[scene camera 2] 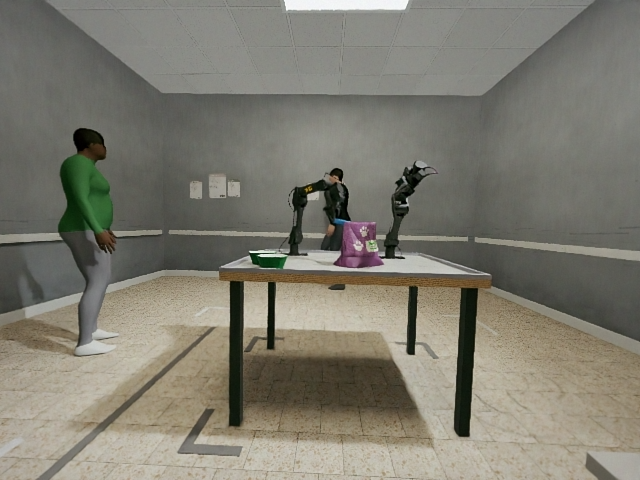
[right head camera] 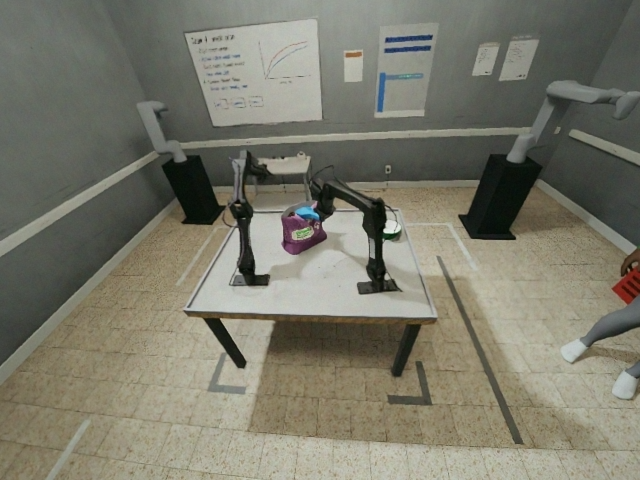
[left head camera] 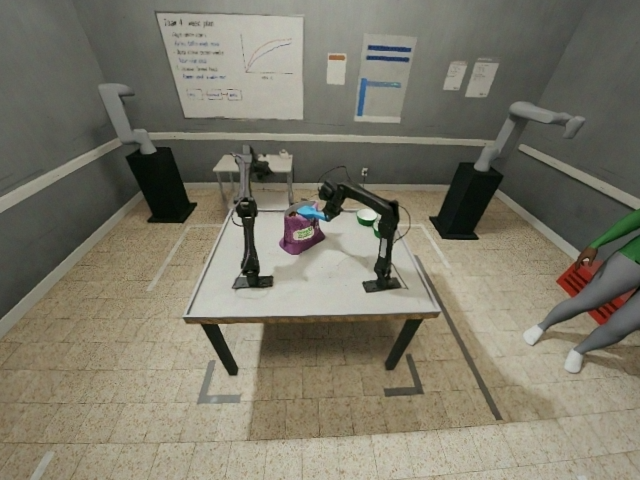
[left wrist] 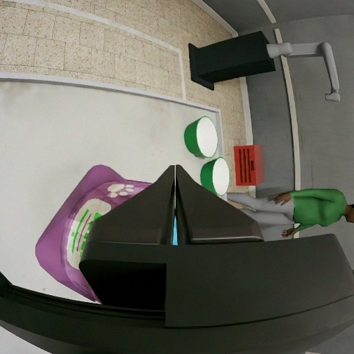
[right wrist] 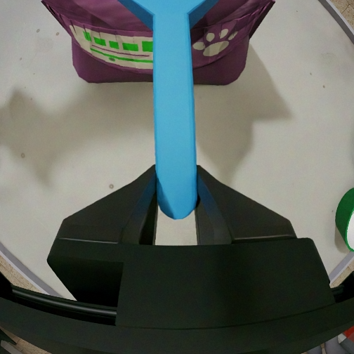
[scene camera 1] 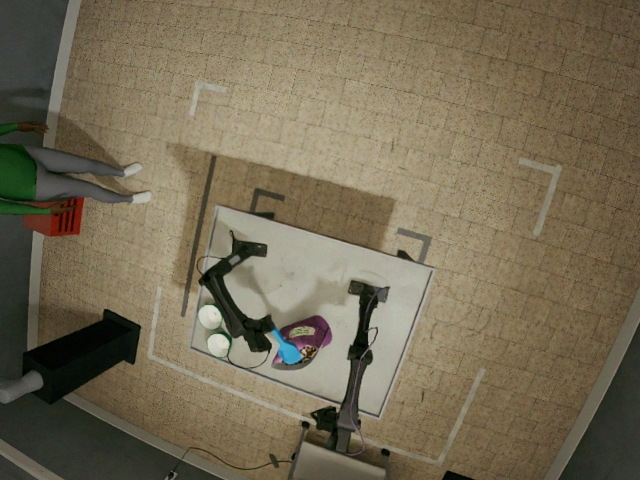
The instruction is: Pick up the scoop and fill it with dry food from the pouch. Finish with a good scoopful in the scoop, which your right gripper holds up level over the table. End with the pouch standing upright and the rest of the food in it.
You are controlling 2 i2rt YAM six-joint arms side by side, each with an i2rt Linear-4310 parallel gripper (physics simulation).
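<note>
The purple pouch (left head camera: pixel 292 238) (right head camera: pixel 293 241) (scene camera 1: pixel 320 328) (scene camera 2: pixel 356 254) (left wrist: pixel 55 245) (right wrist: pixel 117 74) stands upright on the table, mouth open. Brown and pale food (scene camera 1: pixel 310 352) shows in its mouth. My right gripper (right wrist: pixel 176 173) (scene camera 1: pixel 271 328) is shut on the handle of the blue scoop (left head camera: pixel 310 211) (right head camera: pixel 307 212) (scene camera 1: pixel 289 353) (right wrist: pixel 174 100) (scene camera 2: pixel 339 221), in front of the pouch's mouth. The scoop's bowl is at the mouth, beside the visible food; whether it holds food I cannot tell. My left gripper (left wrist: pixel 174 174) (scene camera 1: pixel 316 415) (left head camera: pixel 268 170) is shut, empty, raised high beyond the table's back edge.
Two green bowls with white insides (scene camera 1: pixel 210 316) (scene camera 1: pixel 218 344) (left wrist: pixel 201 137) (left wrist: pixel 215 176) stand near the table's back right corner in the left head view. A small side table (left head camera: pixel 279 164) stands behind. A person in green (scene camera 2: pixel 85 191) stands beside the table.
</note>
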